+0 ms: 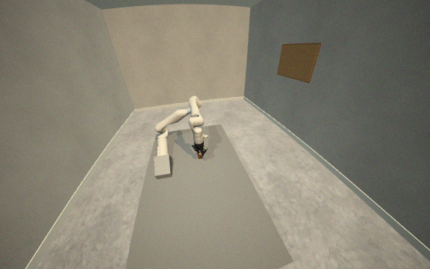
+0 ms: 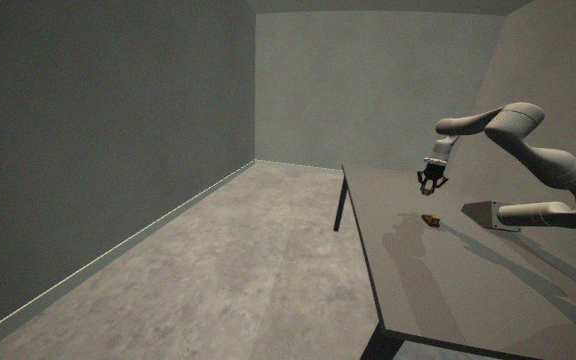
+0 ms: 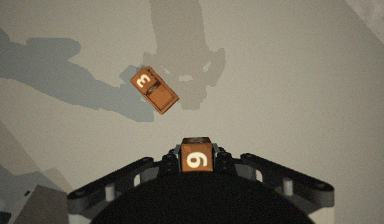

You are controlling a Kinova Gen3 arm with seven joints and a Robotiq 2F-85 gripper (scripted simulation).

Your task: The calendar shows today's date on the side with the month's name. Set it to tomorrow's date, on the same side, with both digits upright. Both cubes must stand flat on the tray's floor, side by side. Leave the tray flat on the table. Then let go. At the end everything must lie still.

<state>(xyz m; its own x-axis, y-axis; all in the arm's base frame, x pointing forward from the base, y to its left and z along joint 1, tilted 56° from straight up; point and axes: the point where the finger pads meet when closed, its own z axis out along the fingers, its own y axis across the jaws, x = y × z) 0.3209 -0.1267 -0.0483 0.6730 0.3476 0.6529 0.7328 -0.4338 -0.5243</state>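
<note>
The digit cube lies 1 cm below my hand. Also, from my hand: orange tray 11 cm to the left, 12 cm below.
</note>
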